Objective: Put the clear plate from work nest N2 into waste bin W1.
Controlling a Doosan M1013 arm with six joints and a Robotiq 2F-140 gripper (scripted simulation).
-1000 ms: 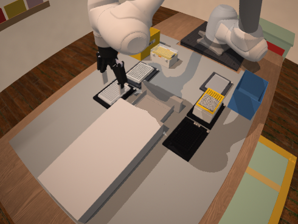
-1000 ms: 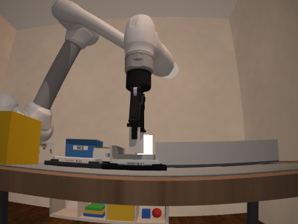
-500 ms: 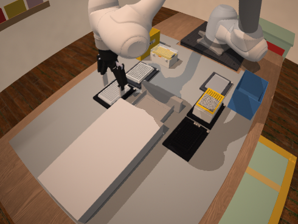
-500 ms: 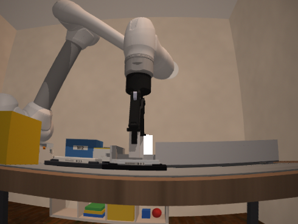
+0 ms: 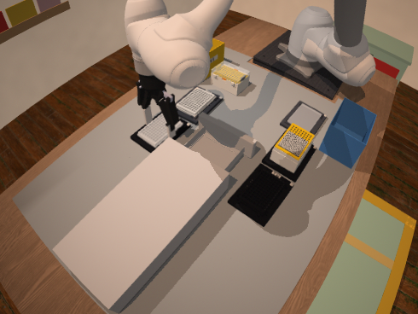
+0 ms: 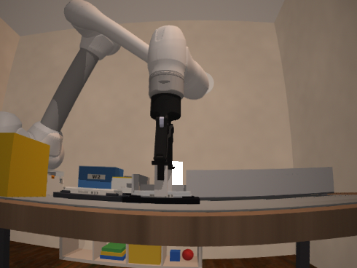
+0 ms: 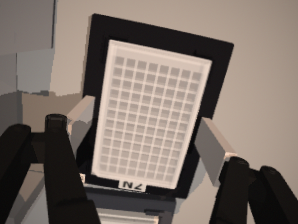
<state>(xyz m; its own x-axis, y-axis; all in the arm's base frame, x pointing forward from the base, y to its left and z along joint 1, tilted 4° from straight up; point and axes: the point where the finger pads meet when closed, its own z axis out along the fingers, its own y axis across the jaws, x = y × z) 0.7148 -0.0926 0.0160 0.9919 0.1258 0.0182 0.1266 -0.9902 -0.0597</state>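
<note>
Right now the clear plate is 2 cm below my hand. The rest, counted from my hand: white plate: 17 cm behind, 2 cm to the right, 2 cm below; then black nest N2: 3 cm below; then yellow bin W1: 33 cm behind, 18 cm to the right.
</note>
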